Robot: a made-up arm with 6 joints. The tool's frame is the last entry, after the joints. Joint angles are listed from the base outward. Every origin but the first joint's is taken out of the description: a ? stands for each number. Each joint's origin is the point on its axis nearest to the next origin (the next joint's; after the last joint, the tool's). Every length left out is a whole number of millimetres.
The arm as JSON. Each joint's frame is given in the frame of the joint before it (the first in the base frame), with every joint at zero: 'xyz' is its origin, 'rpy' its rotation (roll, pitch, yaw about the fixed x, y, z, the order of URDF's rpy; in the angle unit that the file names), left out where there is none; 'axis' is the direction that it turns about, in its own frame. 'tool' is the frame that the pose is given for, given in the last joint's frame.
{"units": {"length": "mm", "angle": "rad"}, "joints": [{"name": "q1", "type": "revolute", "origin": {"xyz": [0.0, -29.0, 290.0]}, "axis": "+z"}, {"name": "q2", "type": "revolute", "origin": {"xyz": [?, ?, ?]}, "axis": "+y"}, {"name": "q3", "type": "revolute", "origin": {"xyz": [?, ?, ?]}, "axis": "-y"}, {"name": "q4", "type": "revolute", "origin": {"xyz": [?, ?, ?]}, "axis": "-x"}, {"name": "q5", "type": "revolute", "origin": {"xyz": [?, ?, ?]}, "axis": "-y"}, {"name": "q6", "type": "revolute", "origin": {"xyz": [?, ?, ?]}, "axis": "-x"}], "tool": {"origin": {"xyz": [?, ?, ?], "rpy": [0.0, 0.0, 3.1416]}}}
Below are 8 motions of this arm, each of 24 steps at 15 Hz.
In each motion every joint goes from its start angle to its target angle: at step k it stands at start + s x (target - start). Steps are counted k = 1, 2, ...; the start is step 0. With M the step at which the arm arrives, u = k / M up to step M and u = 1 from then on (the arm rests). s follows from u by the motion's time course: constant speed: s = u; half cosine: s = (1 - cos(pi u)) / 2; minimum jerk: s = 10 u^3 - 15 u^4 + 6 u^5.
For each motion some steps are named. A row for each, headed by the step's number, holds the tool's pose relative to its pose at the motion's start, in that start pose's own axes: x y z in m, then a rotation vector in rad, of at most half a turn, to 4 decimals.
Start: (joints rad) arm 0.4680 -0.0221 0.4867 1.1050 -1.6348 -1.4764
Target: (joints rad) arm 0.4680 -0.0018 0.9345 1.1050 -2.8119 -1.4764
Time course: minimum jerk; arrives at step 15
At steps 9, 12, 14, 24:
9: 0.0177 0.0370 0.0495 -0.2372 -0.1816 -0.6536
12: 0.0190 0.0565 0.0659 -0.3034 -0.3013 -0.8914
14: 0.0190 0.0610 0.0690 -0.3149 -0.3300 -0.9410
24: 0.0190 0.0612 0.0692 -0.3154 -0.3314 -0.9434

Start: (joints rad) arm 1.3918 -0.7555 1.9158 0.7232 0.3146 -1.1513
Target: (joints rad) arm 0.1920 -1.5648 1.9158 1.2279 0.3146 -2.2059
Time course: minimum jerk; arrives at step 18
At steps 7, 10, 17, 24:
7: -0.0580 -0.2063 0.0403 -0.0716 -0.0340 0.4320
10: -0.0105 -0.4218 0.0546 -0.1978 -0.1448 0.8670
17: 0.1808 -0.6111 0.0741 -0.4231 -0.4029 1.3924
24: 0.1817 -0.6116 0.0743 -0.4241 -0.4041 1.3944

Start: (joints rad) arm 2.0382 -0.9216 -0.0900 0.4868 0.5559 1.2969
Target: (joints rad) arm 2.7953 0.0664 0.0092 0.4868 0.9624 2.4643
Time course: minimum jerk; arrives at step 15
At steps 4, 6, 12, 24:
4: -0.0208 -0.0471 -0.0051 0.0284 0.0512 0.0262
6: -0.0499 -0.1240 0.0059 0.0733 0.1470 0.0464
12: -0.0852 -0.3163 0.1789 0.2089 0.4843 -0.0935
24: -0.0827 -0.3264 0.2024 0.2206 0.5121 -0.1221

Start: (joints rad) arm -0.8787 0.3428 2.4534 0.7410 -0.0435 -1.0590
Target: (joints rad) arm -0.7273 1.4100 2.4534 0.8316 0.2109 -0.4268
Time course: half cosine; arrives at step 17
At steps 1, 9, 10, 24:
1: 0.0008 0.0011 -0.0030 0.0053 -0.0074 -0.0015
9: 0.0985 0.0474 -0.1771 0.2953 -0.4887 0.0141
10: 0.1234 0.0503 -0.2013 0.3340 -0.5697 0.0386
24: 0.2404 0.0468 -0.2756 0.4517 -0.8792 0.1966

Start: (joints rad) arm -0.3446 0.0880 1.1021 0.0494 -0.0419 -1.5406
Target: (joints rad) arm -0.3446 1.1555 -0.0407 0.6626 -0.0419 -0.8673
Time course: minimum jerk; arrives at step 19
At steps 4, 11, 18, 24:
4: -0.0019 0.0334 -0.0012 0.0856 -0.0162 -0.1456
11: 0.0764 0.2986 -0.0274 0.6964 -0.6811 -1.2912
18: 0.2114 0.4147 -0.0563 0.7282 -1.5095 -1.7360
24: 0.2121 0.4150 -0.0564 0.7274 -1.5131 -1.7371

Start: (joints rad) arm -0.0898 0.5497 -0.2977 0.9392 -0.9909 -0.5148
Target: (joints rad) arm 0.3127 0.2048 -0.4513 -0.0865 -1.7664 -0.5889
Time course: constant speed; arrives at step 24
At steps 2, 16, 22, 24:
2: -0.0031 -0.0007 -0.0099 -0.0364 -0.0582 0.0272
16: -0.0440 -0.0355 -0.0805 -0.1211 -0.5052 0.2739
22: -0.0664 -0.0674 -0.1106 -0.0559 -0.7076 0.3875
24: -0.0736 -0.0802 -0.1208 -0.0200 -0.7748 0.4233

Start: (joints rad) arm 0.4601 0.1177 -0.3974 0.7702 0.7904 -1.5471
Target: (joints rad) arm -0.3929 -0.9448 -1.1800 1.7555 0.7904 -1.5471
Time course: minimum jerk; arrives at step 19
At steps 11, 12, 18, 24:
11: 0.1065 -0.1480 -0.0450 0.5548 -0.0135 -0.3647
12: 0.1063 -0.1610 -0.0650 0.6205 -0.0299 -0.4391
18: 0.0835 -0.1767 -0.1284 0.7846 -0.1014 -0.6841
24: 0.0833 -0.1767 -0.1287 0.7853 -0.1019 -0.6854

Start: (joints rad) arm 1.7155 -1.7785 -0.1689 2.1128 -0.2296 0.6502
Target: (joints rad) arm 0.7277 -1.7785 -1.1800 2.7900 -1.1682 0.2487
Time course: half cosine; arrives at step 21
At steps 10, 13, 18, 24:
10: 0.0249 0.0289 0.3083 0.6788 -0.1231 0.1313
13: 0.0573 -0.0397 0.4287 0.9951 -0.2052 0.0854
18: 0.1112 -0.1647 0.5194 1.3475 -0.2635 -0.0519
24: 0.1226 -0.1899 0.5287 1.4071 -0.2658 -0.0845

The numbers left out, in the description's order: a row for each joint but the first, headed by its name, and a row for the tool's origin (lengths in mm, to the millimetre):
q2: 2.0 52.0 0.0
q3: -14.0 0.0 250.0
q4: 215.0 0.0 -28.0
q5: 0.0 -202.0 -28.0
q6: -28.0 0.0 14.0
tool: 0.0 -19.0 7.0

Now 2 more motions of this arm.
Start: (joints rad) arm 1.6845 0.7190 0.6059 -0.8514 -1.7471 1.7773
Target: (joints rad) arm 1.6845 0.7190 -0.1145 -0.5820 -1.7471 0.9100
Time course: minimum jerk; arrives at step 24
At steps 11, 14, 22, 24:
11: -0.0328 -0.0644 -0.0454 -0.5982 -0.0689 0.2176
14: -0.0459 -0.1051 -0.0621 -0.9115 -0.1430 0.3410
22: -0.0576 -0.1685 -0.0756 -1.3480 -0.3064 0.5249
24: -0.0577 -0.1694 -0.0757 -1.3542 -0.3093 0.5276

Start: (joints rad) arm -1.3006 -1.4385 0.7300 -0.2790 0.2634 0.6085
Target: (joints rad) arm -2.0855 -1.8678 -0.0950 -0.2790 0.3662 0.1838
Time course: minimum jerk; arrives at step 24
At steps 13, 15, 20, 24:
13: 0.0540 -0.0865 0.0713 0.1009 -0.0731 0.3213
15: 0.0744 -0.1034 0.0833 0.1369 -0.1017 0.3899
20: 0.1110 -0.1245 0.0988 0.2045 -0.1531 0.4885
24: 0.1166 -0.1268 0.1008 0.2154 -0.1611 0.5016

